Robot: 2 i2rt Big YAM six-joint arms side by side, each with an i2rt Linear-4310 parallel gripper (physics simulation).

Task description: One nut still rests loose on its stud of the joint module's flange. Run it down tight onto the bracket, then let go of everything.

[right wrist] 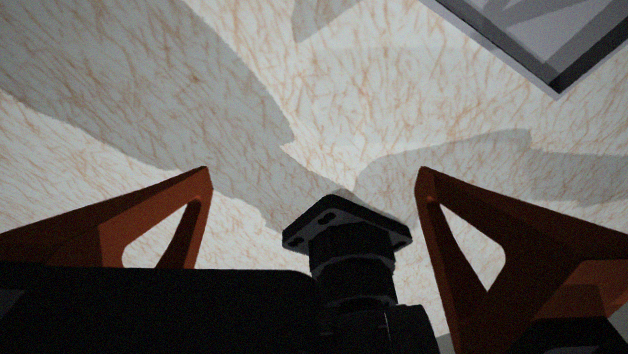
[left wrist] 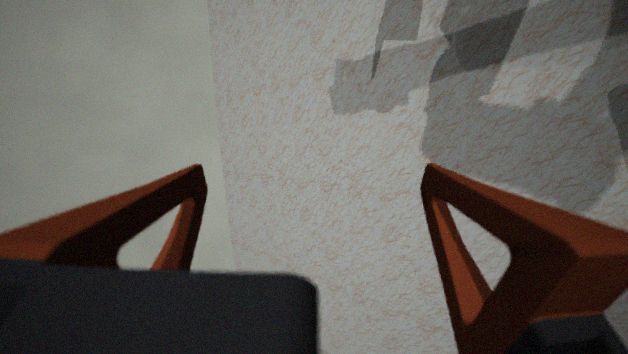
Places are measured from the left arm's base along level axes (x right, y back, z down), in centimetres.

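Pixels of known places: left gripper, fingertip midpoint: (left wrist: 313, 176); right gripper, fingertip midpoint: (right wrist: 313, 178); right arm's base, origin of the base link: (right wrist: 346, 231).
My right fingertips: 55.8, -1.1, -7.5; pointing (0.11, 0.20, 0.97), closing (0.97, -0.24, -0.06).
Observation:
Behind a point stands the place of what it marks, as x, y, z.
My left gripper (left wrist: 313, 176) @(9.8, -24.8, -38.6) is open, with nothing between its fingers, above the pale veined table (left wrist: 300, 150) @(16.9, -70.7, 0.0). My right gripper (right wrist: 313, 178) @(55.8, -1.1, -7.5) is open, with its two orange fingers wide apart and nothing held between them. A dark part with a square, slotted plate (right wrist: 350, 218) @(62.5, 10.2, -1.5) on a round, stepped body (right wrist: 352, 247) @(62.6, 11.0, -4.1) shows low in the right wrist view, between the fingers in the picture. I cannot tell whether it is the joint module or another fixture. The loose nut, its stud and the bracket cannot be made out in either view.
The corner of a grey, rimmed tray or panel (right wrist: 556, 94) @(71.0, -5.2, -1.6) shows at the upper right of the right wrist view. The table's edge runs down the left wrist view, with a plain grey-green surface (left wrist: 105, 100) beyond it. Arm shadows fall across the table in both views.

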